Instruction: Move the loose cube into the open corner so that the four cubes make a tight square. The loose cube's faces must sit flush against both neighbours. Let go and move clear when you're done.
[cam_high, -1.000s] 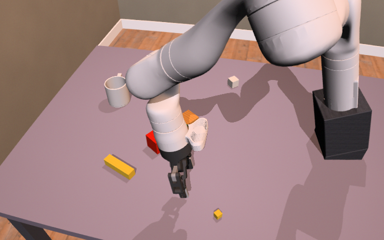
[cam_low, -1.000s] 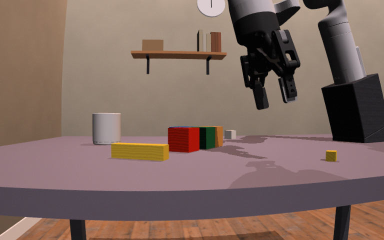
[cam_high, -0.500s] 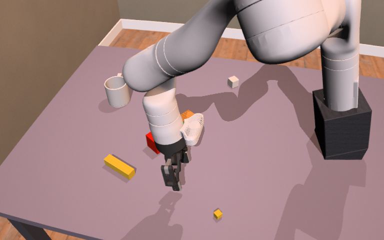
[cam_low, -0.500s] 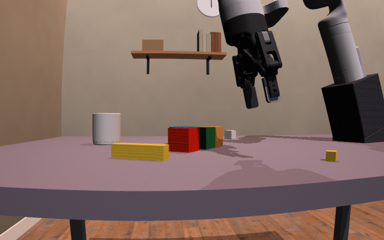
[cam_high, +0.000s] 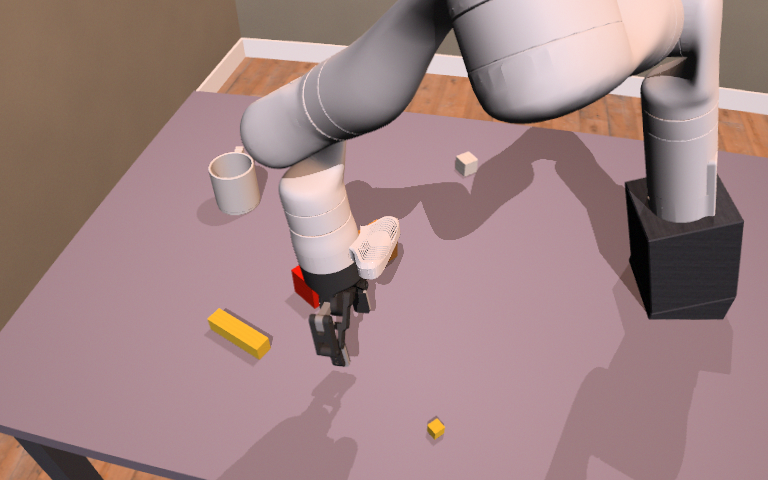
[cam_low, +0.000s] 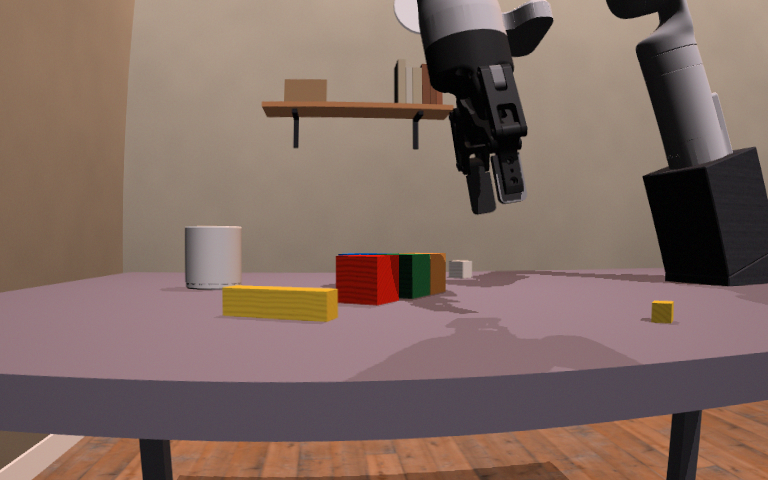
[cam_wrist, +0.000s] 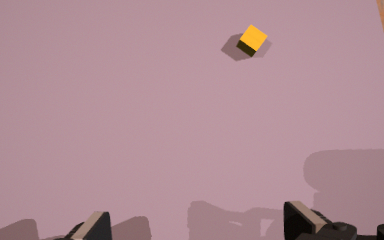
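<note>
My gripper is now 130 mm short of the red cube, 120 mm to the left of it and 70 mm above it. Round my hand: orange cube (230 mm to the right, 70 mm below, 70 mm ahead); yellow bar (190 mm ahead, 90 mm below, 10 mm to the left); green cube (180 mm to the right, 90 mm ahead, 70 mm below).
</note>
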